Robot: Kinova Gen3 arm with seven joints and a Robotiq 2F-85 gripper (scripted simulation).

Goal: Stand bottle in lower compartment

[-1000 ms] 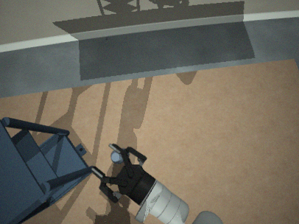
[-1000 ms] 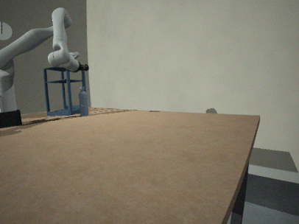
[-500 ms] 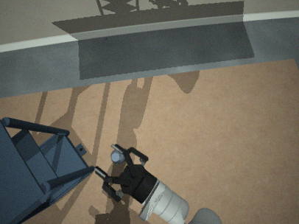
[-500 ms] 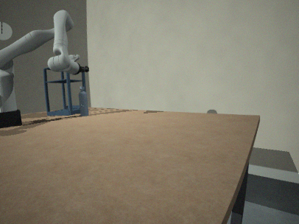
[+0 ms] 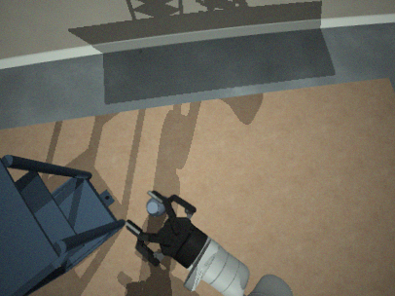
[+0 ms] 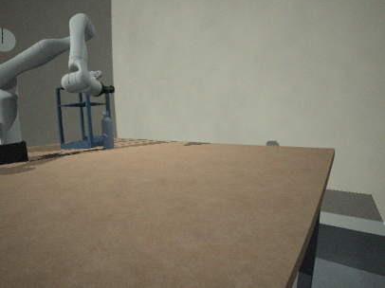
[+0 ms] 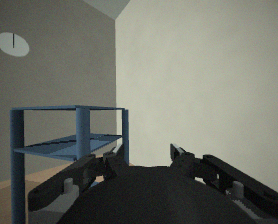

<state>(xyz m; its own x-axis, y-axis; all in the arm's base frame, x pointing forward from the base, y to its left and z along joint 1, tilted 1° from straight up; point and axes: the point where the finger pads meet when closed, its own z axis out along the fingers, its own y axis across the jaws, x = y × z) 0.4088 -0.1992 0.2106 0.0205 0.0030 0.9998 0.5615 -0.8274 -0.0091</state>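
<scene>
The pale blue bottle lies 170 mm below my hand. From my hand the other things lie so: shelving unit: 290 mm to the left, 120 mm below, 40 mm ahead.
</scene>
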